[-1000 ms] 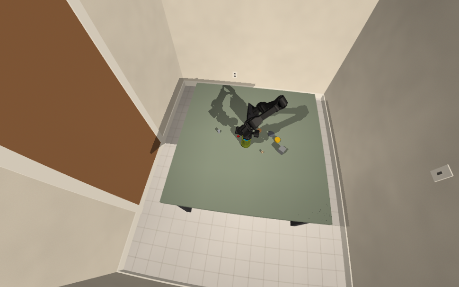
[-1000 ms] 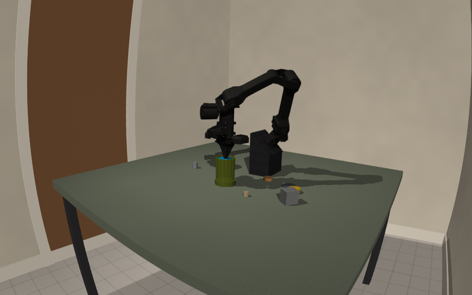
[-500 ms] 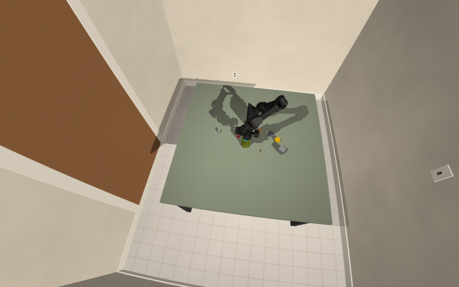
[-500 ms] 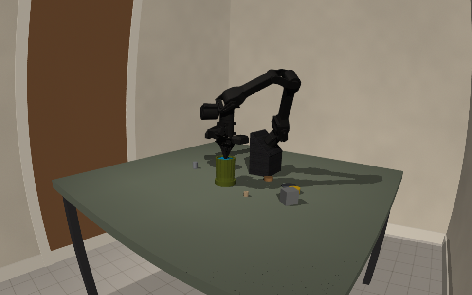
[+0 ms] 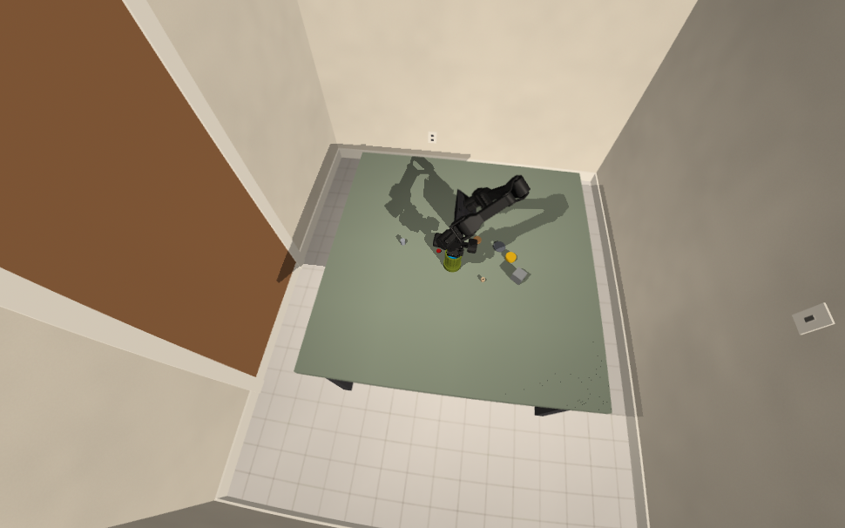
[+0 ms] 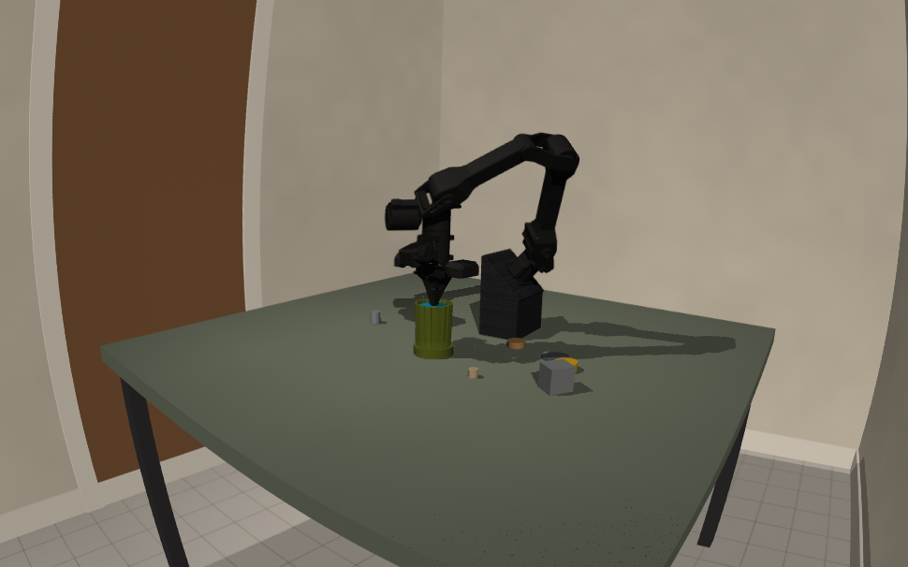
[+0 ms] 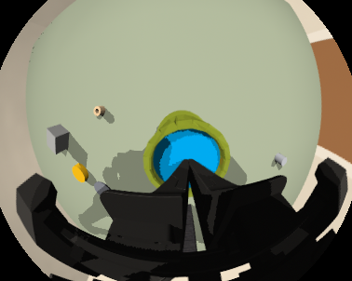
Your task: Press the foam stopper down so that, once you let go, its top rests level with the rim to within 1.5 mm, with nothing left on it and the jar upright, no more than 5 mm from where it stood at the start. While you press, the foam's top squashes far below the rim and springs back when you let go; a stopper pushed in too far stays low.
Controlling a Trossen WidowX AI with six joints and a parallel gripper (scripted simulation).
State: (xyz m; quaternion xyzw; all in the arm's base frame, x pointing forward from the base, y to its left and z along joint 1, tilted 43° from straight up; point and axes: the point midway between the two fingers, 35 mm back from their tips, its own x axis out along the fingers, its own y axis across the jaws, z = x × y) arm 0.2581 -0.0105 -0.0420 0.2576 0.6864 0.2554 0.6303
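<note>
The blue foam stopper is 4 cm below my hand. Round my hand: brown disc 15 cm behind, 13 cm below, 11 cm to the left; tan peg 15 cm to the left, 13 cm below, 6 cm ahead; red dot 14 cm below, 7 cm to the right, 6 cm behind.
</note>
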